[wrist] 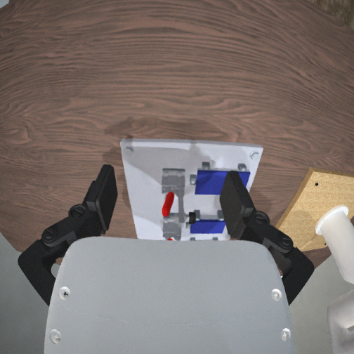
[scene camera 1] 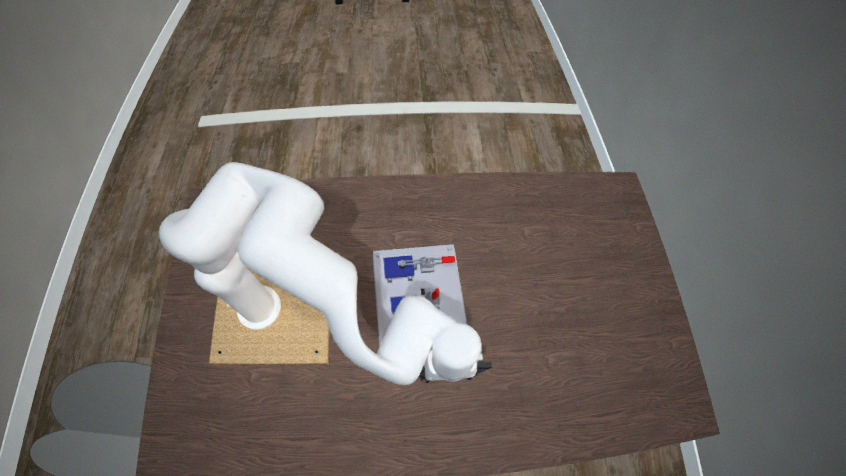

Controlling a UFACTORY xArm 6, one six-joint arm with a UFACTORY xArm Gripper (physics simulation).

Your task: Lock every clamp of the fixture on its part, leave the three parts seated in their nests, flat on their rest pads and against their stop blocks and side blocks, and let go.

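Seen in the pictures: arm's base, origin of its link: [scene camera 1: 259, 307].
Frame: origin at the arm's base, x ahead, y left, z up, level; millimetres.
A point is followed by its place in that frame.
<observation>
The fixture plate [scene camera 1: 384, 322] @[x 349, y 13, z -3 mm] [wrist: 145, 215] bears three blue parts and red-handled clamps. In the scene view, the far part [scene camera 1: 390, 267] @[x 343, y 164, z 17 mm] lies under its clamp [scene camera 1: 427, 264] @[x 443, y 182, z 40 mm], whose red handle points right and whose tip is over the part. The middle part [scene camera 1: 396, 304] @[x 376, y 58, z 23 mm] [wrist: 207, 226] is partly hidden; its clamp handle [scene camera 1: 435, 293] @[x 473, y 78, z 87 mm] stands up. In the wrist view, the near part [wrist: 209, 182] lies by its blocks, with a clamp base [wrist: 173, 180] beside it. A red handle [wrist: 168, 204] and black tip [wrist: 192, 217] are raised clear of it. My gripper [scene camera 1: 455, 372] @[x 518, y -128, z 141 mm] [wrist: 169, 182] is wide open, empty, above the plate's near side.
The plate lies on the dark wooden table [scene camera 1: 550, 296] @[x 804, y 147, z -18 mm] [wrist: 175, 75]. The arm's tan base board [scene camera 1: 272, 349] @[x 68, y -106, z -1 mm] [wrist: 305, 215] is left of the plate in the scene view. My arm hides the plate's near part there. The gripper body covers the plate's far part in the wrist view.
</observation>
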